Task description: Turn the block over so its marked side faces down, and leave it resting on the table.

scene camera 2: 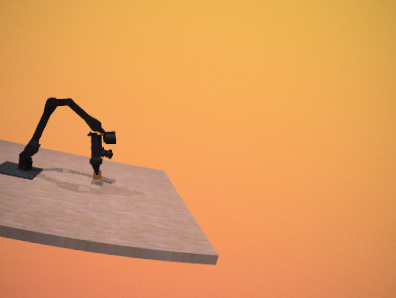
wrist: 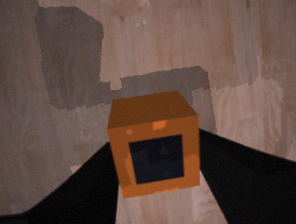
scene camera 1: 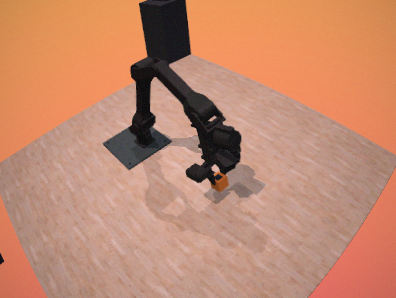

Labels:
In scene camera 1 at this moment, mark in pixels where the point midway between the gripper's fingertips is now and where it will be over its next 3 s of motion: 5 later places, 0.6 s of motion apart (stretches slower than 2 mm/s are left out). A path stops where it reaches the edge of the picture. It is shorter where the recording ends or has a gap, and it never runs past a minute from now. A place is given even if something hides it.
The gripper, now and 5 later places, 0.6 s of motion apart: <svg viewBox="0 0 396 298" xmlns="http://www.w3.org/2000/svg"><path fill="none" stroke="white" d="M219 180L219 181L223 186L224 187L222 185L223 187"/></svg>

